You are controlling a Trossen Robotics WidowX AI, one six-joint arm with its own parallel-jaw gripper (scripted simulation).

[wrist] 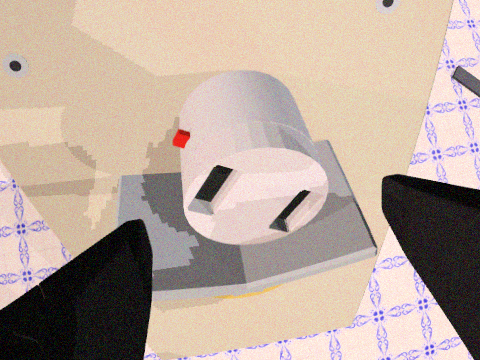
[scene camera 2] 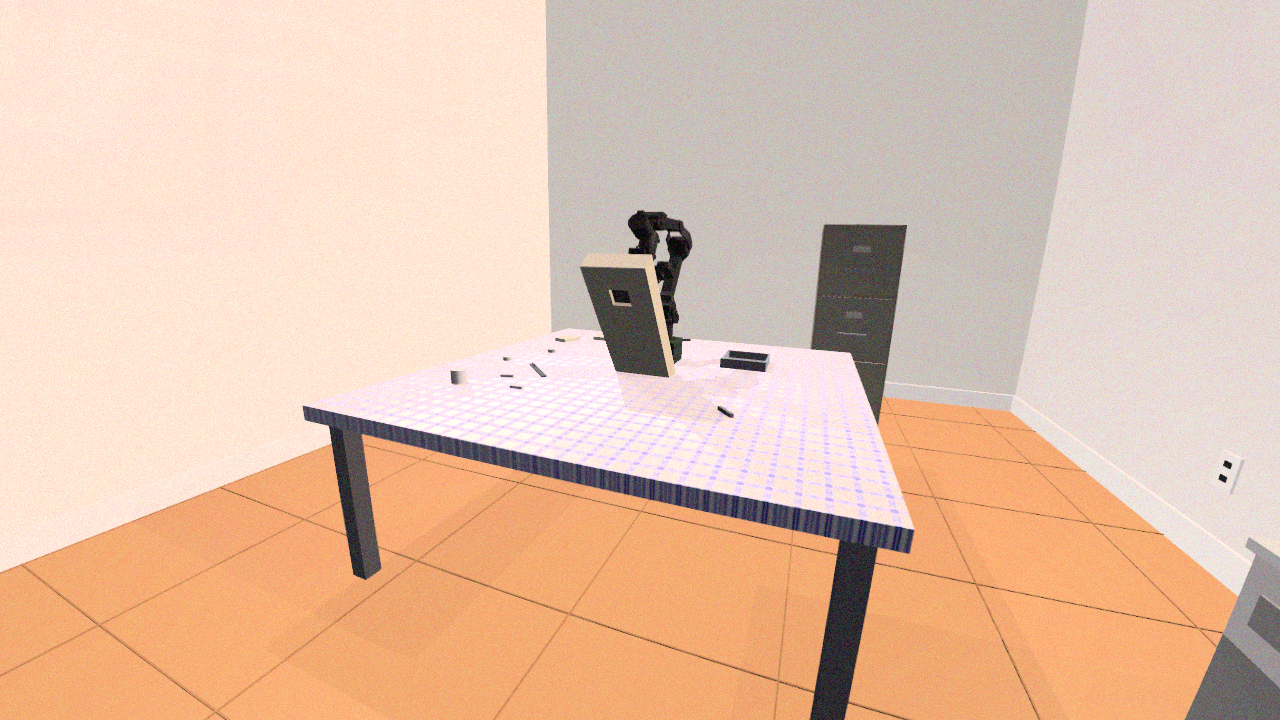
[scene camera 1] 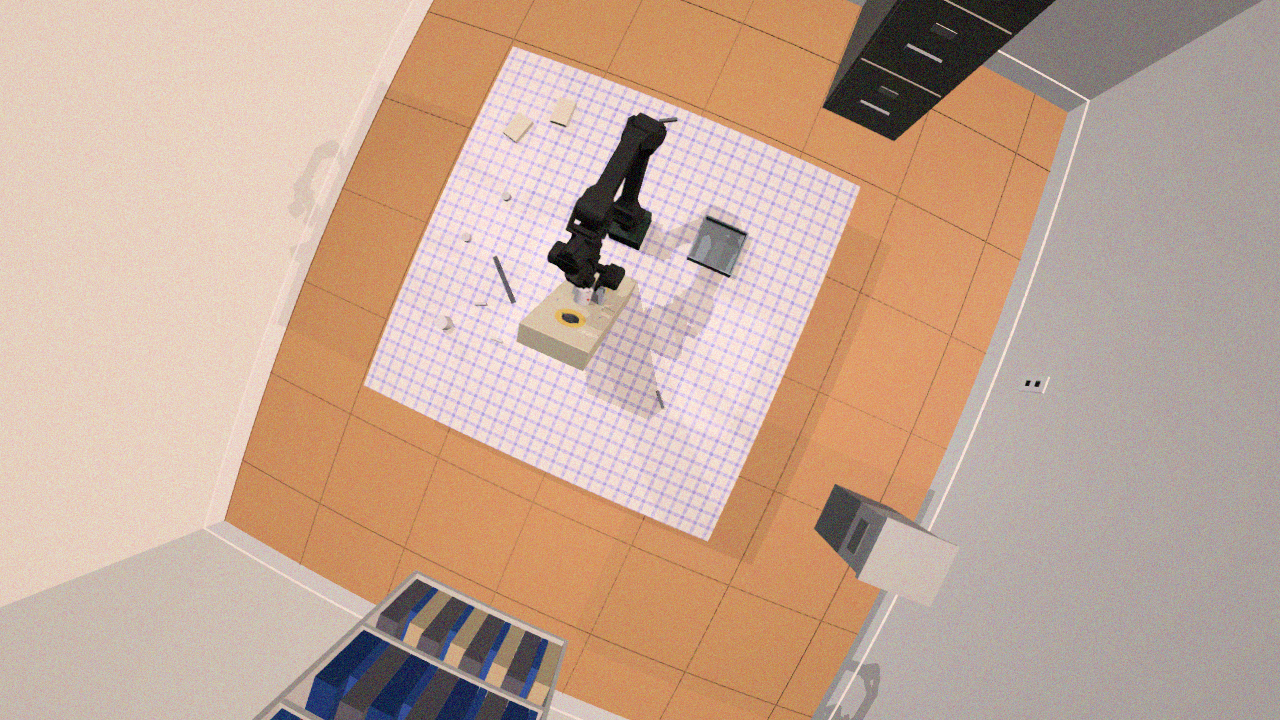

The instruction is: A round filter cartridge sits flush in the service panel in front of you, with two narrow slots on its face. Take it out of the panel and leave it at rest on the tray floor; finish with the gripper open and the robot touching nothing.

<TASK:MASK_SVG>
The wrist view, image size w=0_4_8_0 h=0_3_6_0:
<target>gripper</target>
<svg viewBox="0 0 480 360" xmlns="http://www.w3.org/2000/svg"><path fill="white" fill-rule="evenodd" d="M144 220L125 221L115 231L111 231L92 247L81 252L81 255L68 261L68 264L61 265L60 269L51 273L47 279L41 280L39 285L36 284L25 292L25 295L0 309L0 360L144 360L149 313L152 307L153 263L151 240ZM385 176L381 181L381 209L385 220L392 228L396 240L399 240L400 248L403 249L409 263L415 268L417 275L420 275L425 287L447 316L449 324L452 324L452 328L455 328L455 332L460 336L469 355L472 355L473 360L480 360L480 189L405 175Z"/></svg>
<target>round filter cartridge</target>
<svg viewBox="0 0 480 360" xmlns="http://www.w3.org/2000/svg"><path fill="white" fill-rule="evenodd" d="M227 71L201 83L185 100L183 109L180 112L180 128L176 133L175 139L173 139L173 145L180 147L185 216L187 216L189 223L193 225L197 232L205 237L209 237L209 239L229 244L264 243L264 241L279 239L279 237L288 235L288 233L295 232L303 227L307 221L311 220L319 212L324 201L327 200L328 180L327 176L325 176L323 165L320 163L319 156L317 156L315 145L312 143L303 117L301 117L301 113L297 109L289 89L280 80L277 80L277 77L269 75L269 73Z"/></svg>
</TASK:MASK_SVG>
